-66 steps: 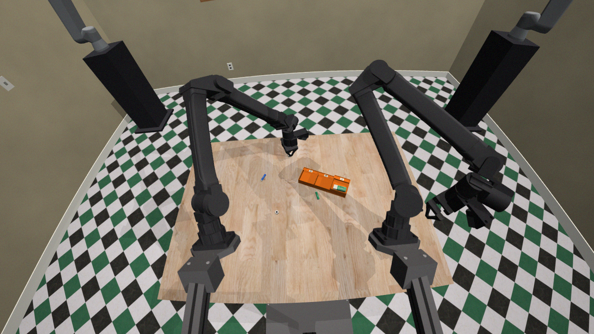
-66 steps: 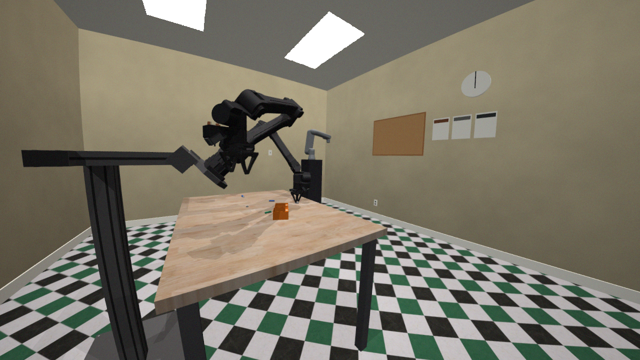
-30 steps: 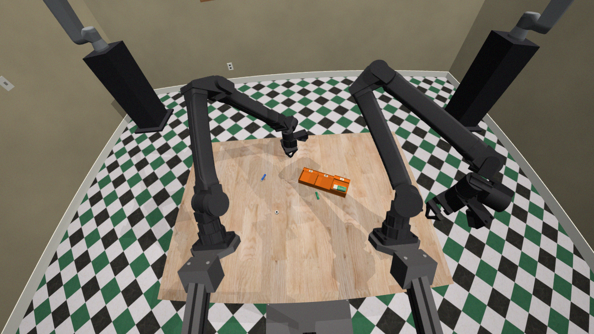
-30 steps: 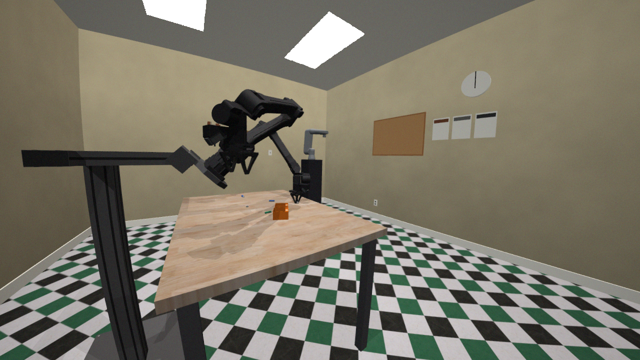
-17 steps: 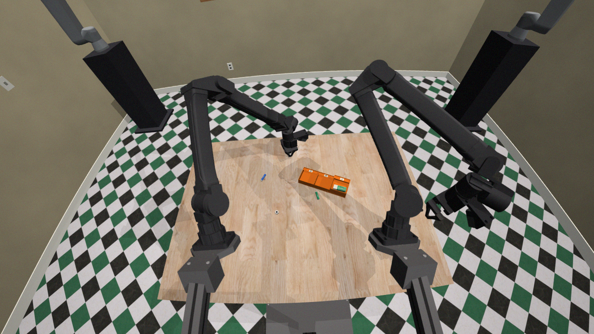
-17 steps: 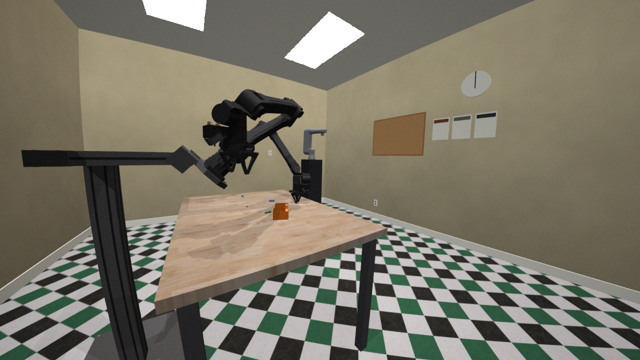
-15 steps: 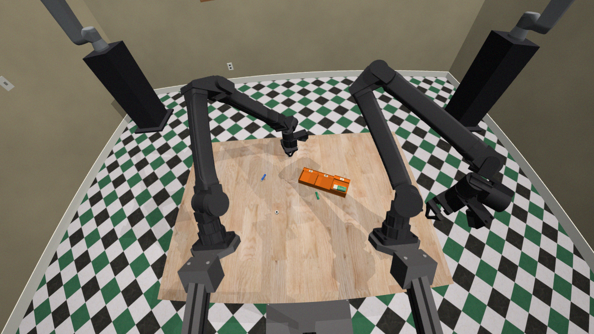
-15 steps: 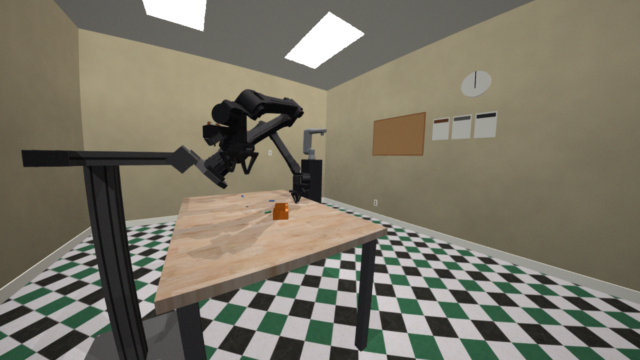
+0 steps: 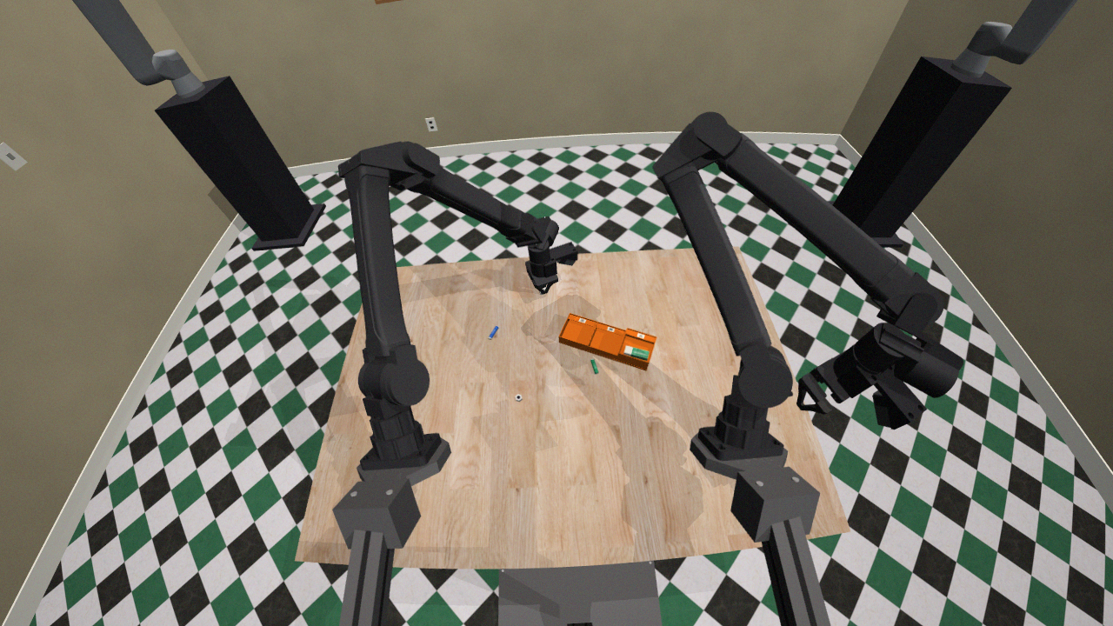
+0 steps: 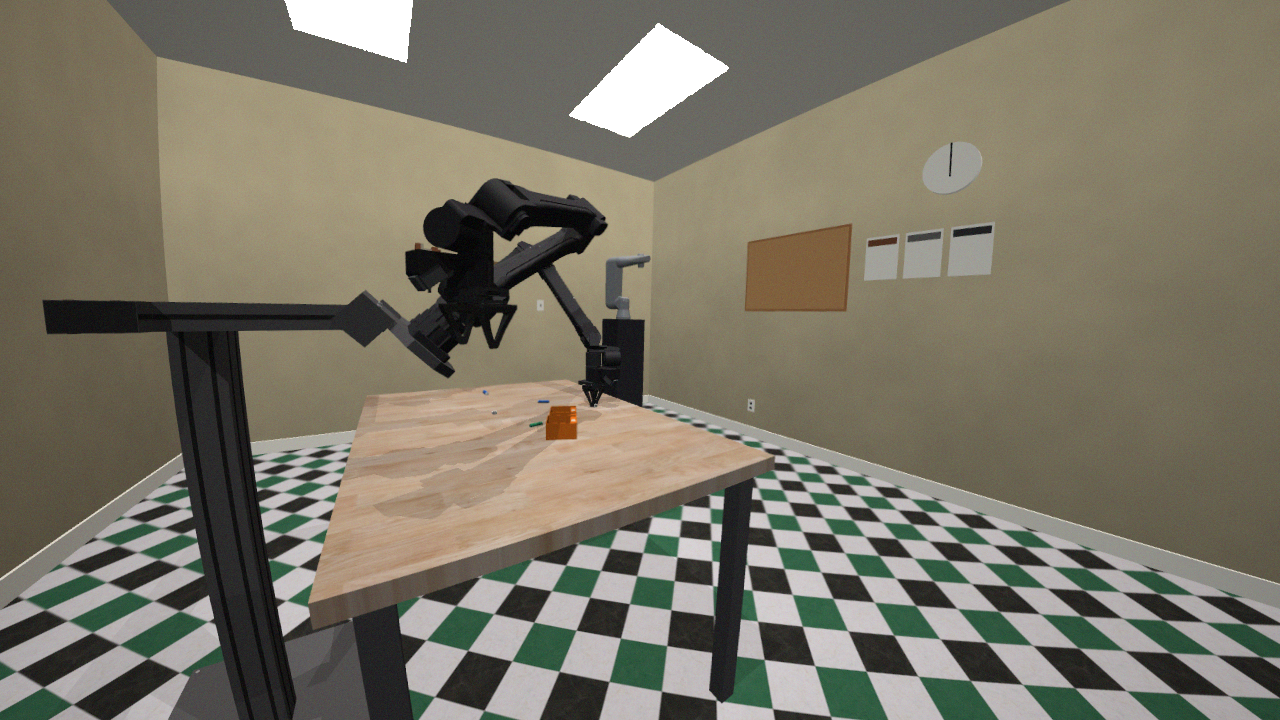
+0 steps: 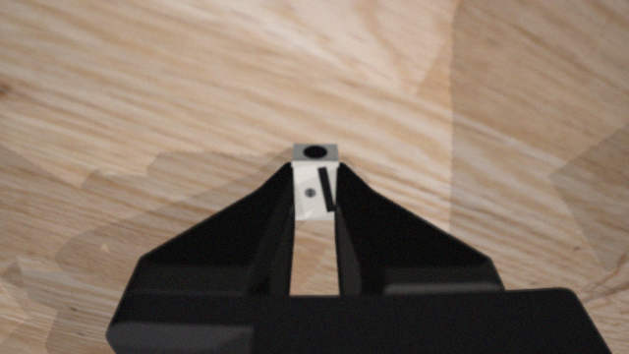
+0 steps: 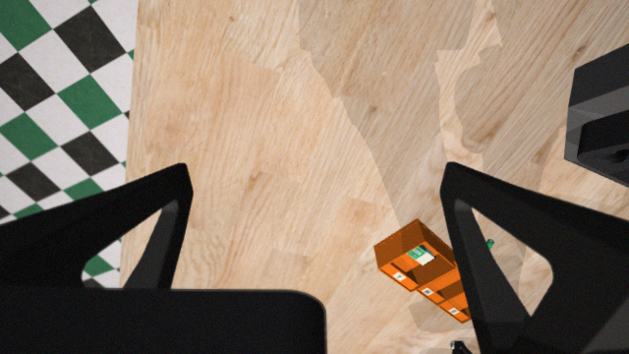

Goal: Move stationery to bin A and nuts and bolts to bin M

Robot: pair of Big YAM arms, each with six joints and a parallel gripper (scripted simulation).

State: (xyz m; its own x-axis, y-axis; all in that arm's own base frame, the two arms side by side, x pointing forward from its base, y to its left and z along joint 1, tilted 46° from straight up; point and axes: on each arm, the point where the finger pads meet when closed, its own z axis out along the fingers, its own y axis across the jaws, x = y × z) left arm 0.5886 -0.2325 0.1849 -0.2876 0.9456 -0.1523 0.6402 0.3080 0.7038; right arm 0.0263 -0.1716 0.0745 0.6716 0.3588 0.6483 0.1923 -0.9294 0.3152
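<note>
Now: the eraser 23 cm behind my left hand and 25 cm to the right of it. The rest, counted from my left hand: pencil sharpener: right at my left hand; green cylinder: 26 cm behind, 14 cm to the right, 1 cm below; blue cylinder: 15 cm behind, 14 cm to the left, 1 cm below.
</note>
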